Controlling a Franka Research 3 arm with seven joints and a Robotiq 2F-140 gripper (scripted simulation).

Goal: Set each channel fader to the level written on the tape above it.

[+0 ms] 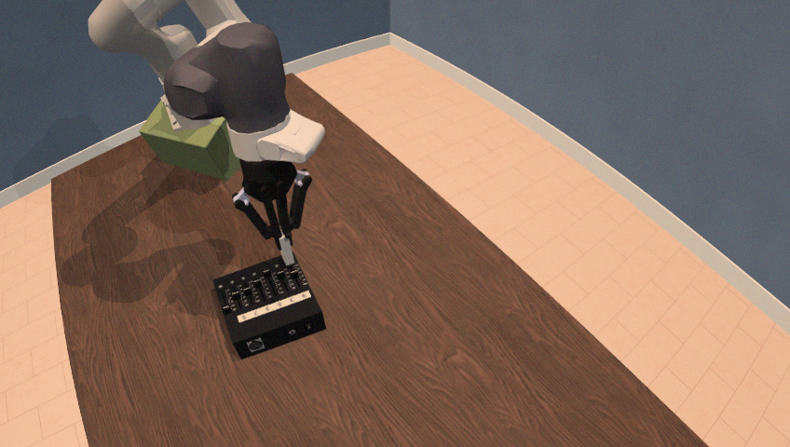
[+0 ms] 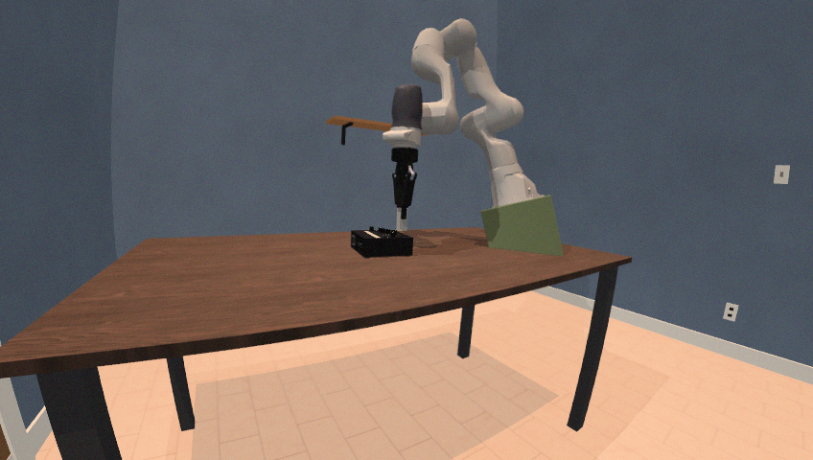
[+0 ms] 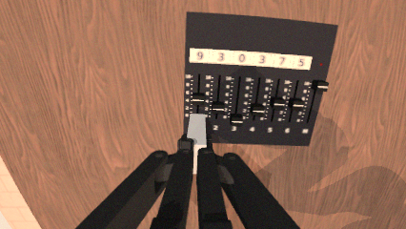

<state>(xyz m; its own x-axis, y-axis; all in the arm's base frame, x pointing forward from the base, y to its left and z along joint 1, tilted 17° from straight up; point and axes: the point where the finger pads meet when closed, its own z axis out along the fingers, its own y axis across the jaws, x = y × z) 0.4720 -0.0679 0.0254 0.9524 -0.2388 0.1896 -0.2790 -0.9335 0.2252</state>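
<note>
My hand is 40 mm above the channel 1 cap, 30 mm short of it and 10 mm to the left of it. Also, from my hand: channel 2 cap: 40 mm below, 30 mm to the right, 10 mm ahead; then channel 3 cap: 40 mm to the right, 40 mm below, 10 mm behind; then channel 4 cap: 70 mm to the right, 40 mm below.
</note>
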